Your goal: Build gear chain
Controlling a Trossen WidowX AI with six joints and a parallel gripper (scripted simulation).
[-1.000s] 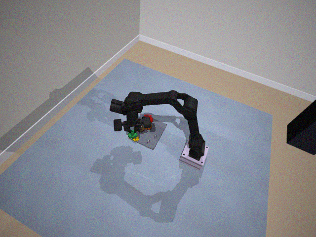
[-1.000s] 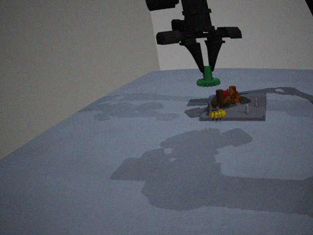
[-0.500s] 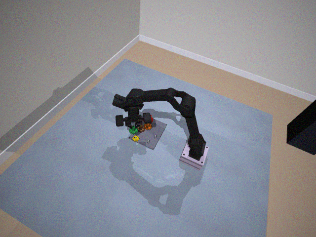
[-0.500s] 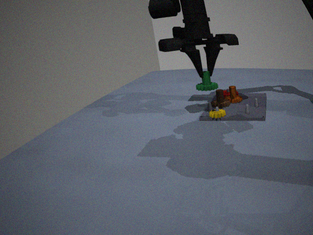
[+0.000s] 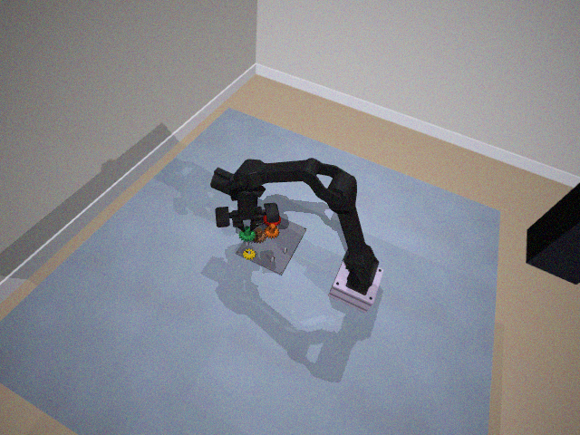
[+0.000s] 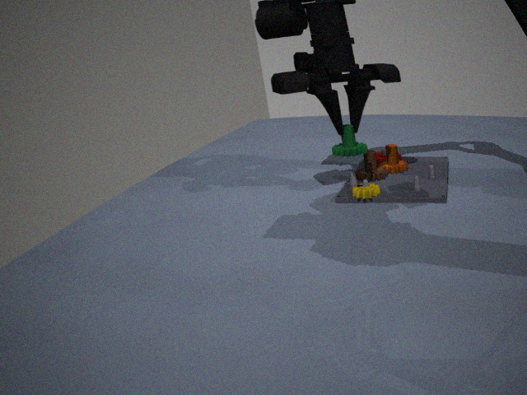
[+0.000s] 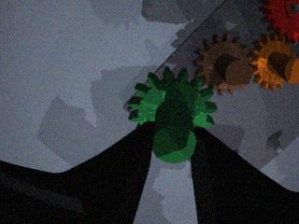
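Now: gripper tip 10 mm above the green gear. Also, from my gripper tip: yellow gear: 70 mm below, 30 mm to the left, 30 mm behind; orange gear: 90 mm to the right, 60 mm below, 50 mm behind; red gear: 130 mm to the right, 70 mm below, 20 mm behind.
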